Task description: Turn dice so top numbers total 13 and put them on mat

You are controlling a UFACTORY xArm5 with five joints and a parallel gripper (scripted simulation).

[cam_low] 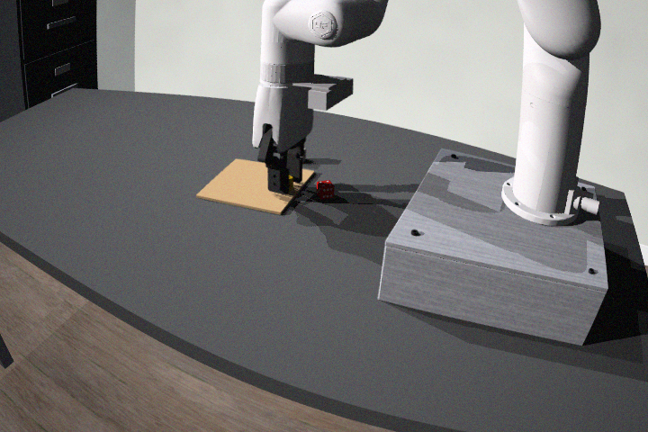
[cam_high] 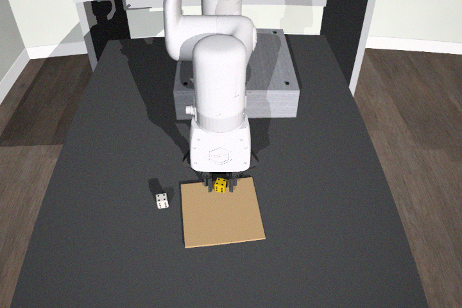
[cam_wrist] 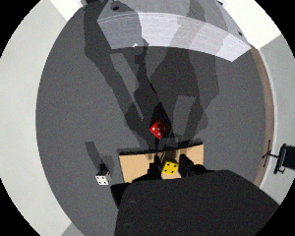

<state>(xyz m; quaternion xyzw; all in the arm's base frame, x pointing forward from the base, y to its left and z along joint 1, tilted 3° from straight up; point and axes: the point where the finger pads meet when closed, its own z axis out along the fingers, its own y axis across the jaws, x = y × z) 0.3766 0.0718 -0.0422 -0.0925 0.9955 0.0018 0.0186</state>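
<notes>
My hand is 20 mm above the yellow die. The rest, counted from my hand: red die 50 mm behind, 30 mm to the right, 20 mm below; then tan mat 50 mm ahead, 30 mm below, 10 mm to the left; then white die 100 mm to the right, 50 mm ahead, 20 mm below.
</notes>
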